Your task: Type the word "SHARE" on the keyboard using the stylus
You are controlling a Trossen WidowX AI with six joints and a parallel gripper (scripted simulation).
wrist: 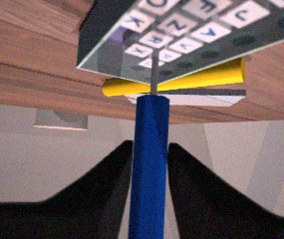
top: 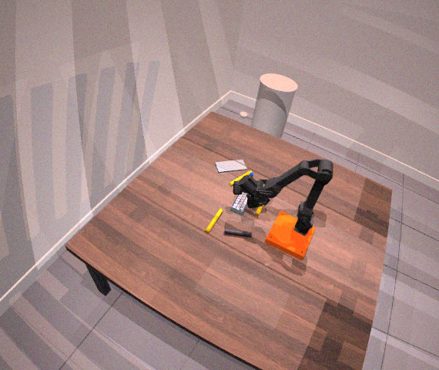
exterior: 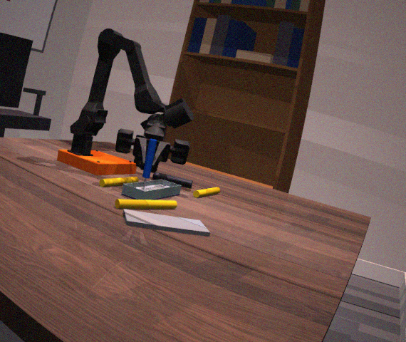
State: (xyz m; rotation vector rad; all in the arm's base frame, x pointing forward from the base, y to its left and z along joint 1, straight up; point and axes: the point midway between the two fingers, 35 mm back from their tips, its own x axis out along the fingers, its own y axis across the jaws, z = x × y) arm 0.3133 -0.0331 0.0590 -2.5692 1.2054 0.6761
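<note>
Right now the yellow cylinder is 70 mm to the right of my gripper tip, 70 mm below it and 70 mm ahead of it. Round my gripper tip: flat grey slab (170 mm ahead, 120 mm to the right, 70 mm below); then blue stylus (10 mm below); then thin grey tip (50 mm below).
</note>
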